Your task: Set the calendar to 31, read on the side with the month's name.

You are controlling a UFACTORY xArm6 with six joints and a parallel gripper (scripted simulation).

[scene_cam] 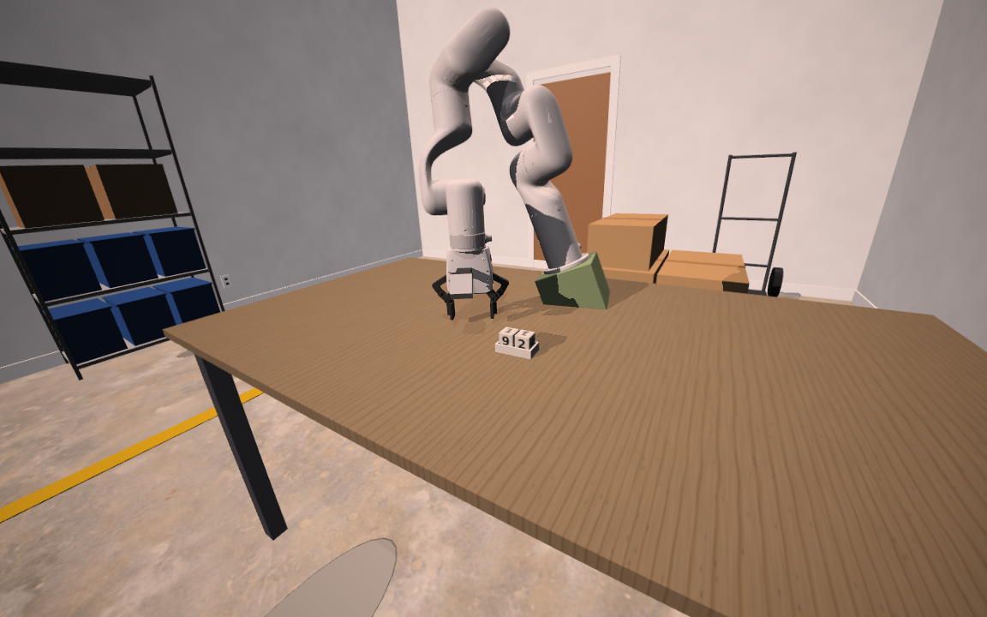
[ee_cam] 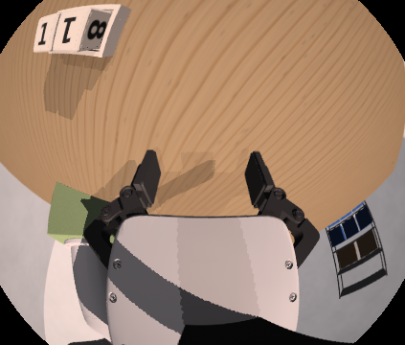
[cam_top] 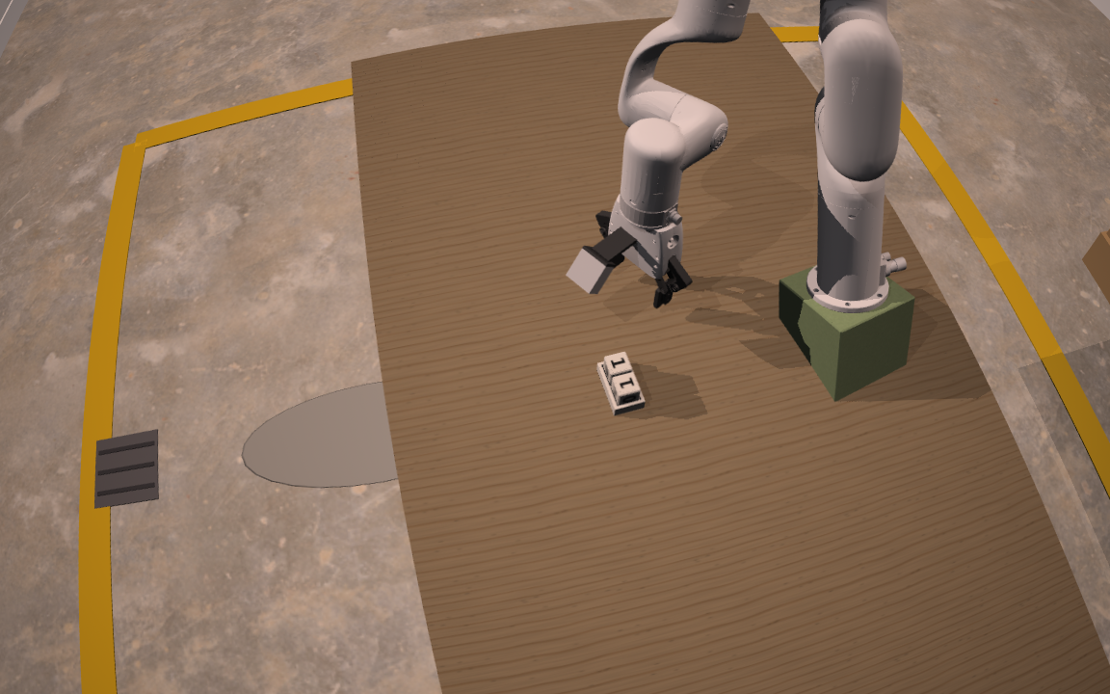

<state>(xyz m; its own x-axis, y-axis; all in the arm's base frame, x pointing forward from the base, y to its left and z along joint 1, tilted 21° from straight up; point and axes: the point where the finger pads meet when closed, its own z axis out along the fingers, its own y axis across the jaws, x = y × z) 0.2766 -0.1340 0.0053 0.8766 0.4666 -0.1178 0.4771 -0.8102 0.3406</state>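
Right now my hand is 7 cm short of the cube and 17 cm to the right of it. The rest, counted from my hand: tray 7 cm ahead, 15 cm to the left, 2 cm below.
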